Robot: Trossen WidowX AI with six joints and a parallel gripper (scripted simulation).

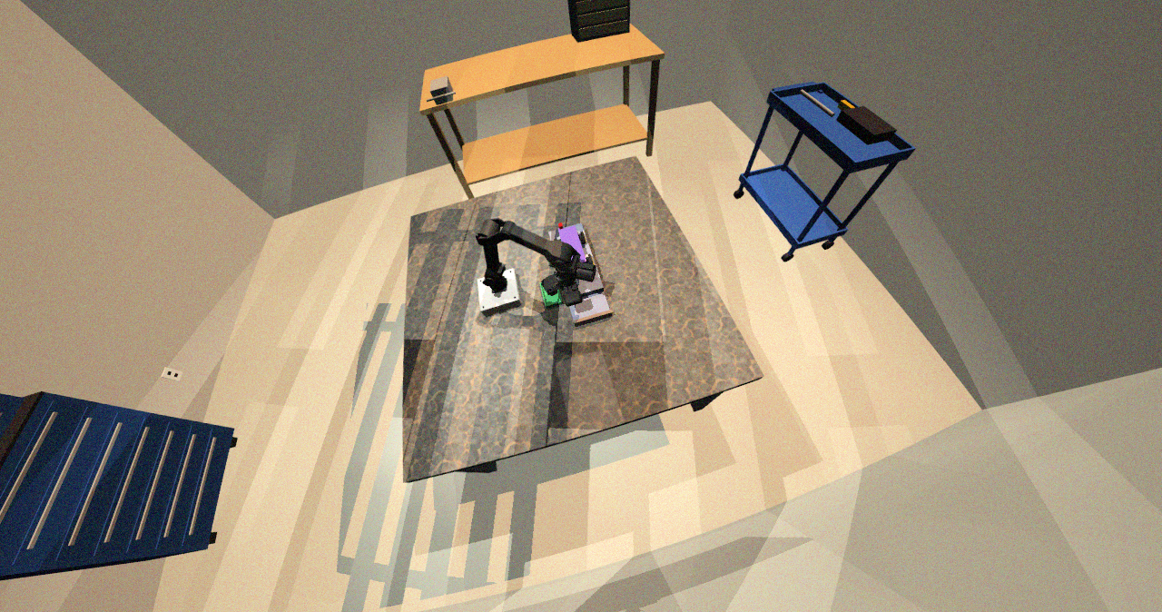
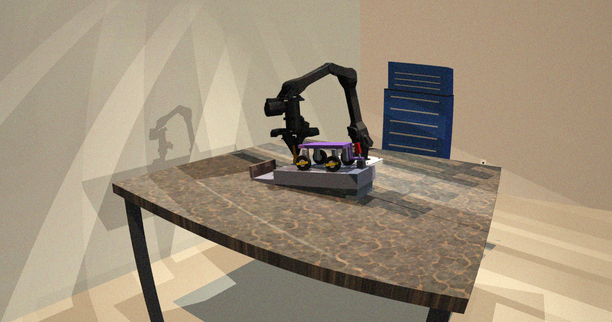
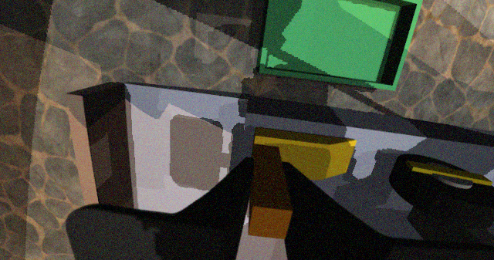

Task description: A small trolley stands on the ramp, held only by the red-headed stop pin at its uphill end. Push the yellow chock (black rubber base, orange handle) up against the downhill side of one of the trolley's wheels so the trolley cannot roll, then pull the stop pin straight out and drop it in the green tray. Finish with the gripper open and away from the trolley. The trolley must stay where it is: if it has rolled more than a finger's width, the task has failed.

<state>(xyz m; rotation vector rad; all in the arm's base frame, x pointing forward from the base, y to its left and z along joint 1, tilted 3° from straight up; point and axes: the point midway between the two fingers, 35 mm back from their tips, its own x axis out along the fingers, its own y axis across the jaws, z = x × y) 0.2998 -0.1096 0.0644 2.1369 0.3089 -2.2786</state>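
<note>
My gripper tip is 28 cm to the right of the red-headed stop pin and 5 cm below it. The rest, counted from my gripper tip: brown block: 10 cm to the right, 7 cm ahead, 6 cm below; yellow chock: 2 cm to the left, 1 cm below; green tray: 10 cm below, 8 cm behind, 5 cm to the left.
</note>
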